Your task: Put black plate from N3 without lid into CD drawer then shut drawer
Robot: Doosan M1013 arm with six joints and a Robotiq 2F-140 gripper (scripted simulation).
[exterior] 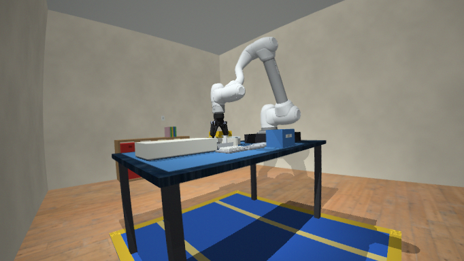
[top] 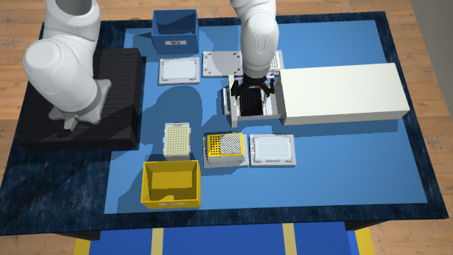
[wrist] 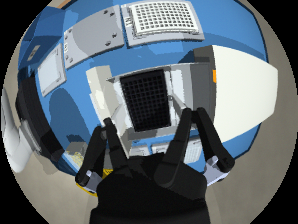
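My hand is 30 mm above the black plate. Also, from my hand: grey work nest (170 mm to the left, 130 mm behind, 40 mm below); then white plate (190 mm to the left, 40 mm ahead, 30 mm below); then drawer (30 mm ahead, 20 mm below, 10 mm to the left).
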